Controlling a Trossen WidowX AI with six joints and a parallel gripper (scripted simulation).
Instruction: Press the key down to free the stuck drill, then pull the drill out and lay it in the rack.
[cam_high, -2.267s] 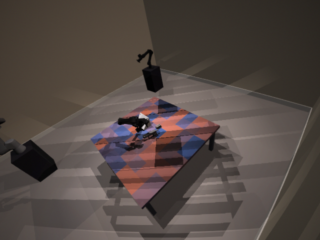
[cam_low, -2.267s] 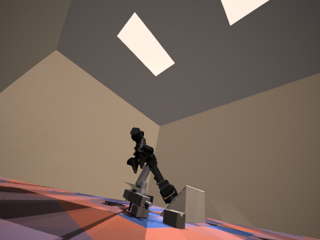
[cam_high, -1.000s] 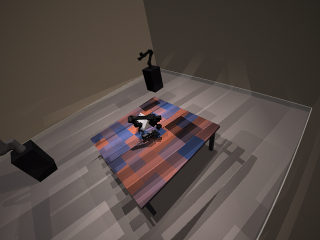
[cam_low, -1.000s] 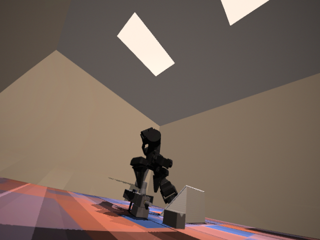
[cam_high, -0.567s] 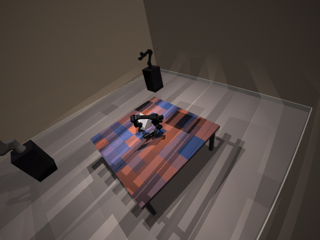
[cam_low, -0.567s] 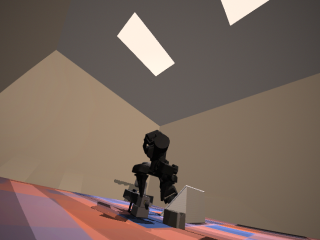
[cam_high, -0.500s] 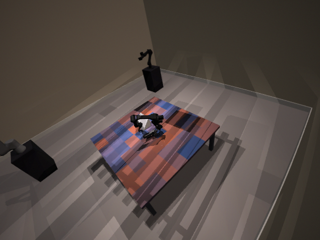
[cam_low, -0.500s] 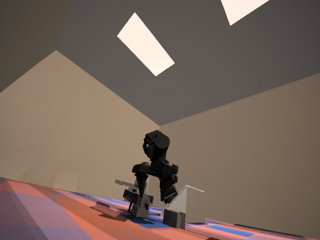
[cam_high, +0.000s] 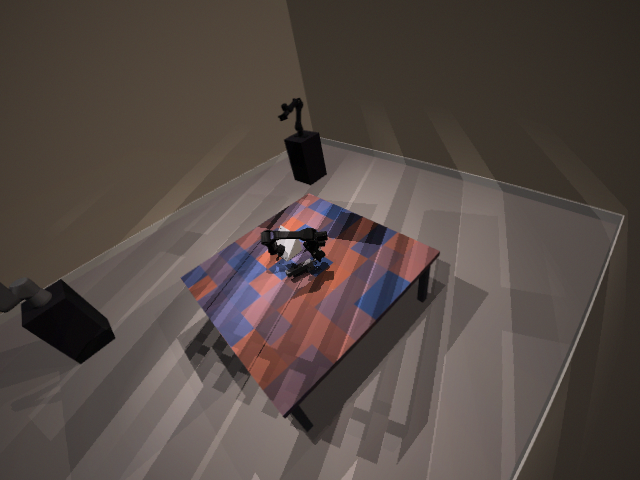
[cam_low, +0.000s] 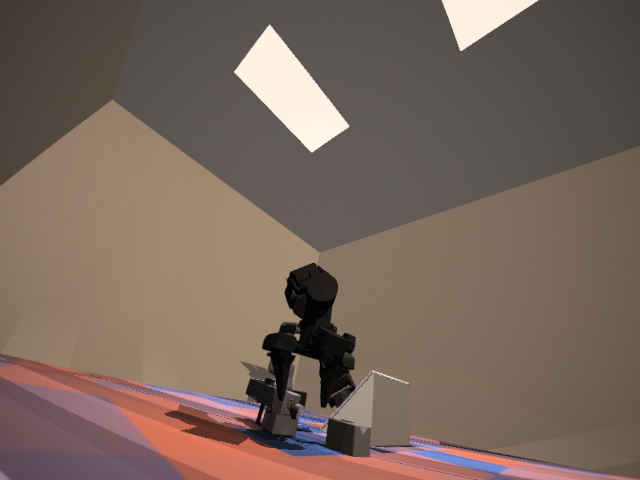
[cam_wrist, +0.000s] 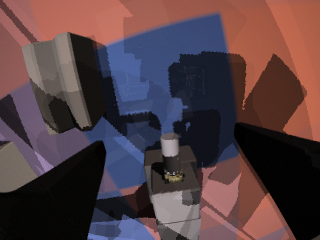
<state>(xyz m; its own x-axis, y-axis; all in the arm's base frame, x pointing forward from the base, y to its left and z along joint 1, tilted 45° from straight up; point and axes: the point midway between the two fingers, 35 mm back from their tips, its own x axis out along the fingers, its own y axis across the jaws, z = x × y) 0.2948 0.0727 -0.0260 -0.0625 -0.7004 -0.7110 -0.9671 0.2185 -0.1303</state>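
Now: the drill 2 cm behind my gripper tip and 6 cm to the right of it. The rest, counted from my gripper tip: small dark part (4 cm behind, 15 cm to the right); then rack (6 cm behind, 6 cm to the left, 4 cm below).
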